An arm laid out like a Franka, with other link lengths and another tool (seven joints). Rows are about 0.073 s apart.
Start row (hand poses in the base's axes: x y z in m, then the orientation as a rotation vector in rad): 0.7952 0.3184 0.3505 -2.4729 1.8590 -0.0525
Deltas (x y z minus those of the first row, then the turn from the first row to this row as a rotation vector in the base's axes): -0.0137 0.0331 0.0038 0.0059 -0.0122 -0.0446; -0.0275 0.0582 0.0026 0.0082 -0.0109 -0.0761; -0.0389 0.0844 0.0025 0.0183 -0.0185 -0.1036; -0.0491 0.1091 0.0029 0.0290 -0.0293 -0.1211; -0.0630 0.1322 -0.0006 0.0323 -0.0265 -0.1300; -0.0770 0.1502 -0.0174 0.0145 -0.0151 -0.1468; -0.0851 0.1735 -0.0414 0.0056 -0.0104 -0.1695
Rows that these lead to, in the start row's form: 0.7815 0.3515 0.3543 -2.4217 1.9067 -0.0635; 0.7677 0.3766 0.3531 -2.3910 1.9444 -0.0609; 0.7563 0.4028 0.3530 -2.3545 1.9696 -0.0616; 0.7461 0.4275 0.3534 -2.3257 1.9808 -0.0653; 0.7322 0.4506 0.3499 -2.3162 1.9908 -0.0592; 0.7182 0.4686 0.3331 -2.3159 2.0237 -0.0626; 0.7101 0.4919 0.3091 -2.3007 2.0565 -0.0660
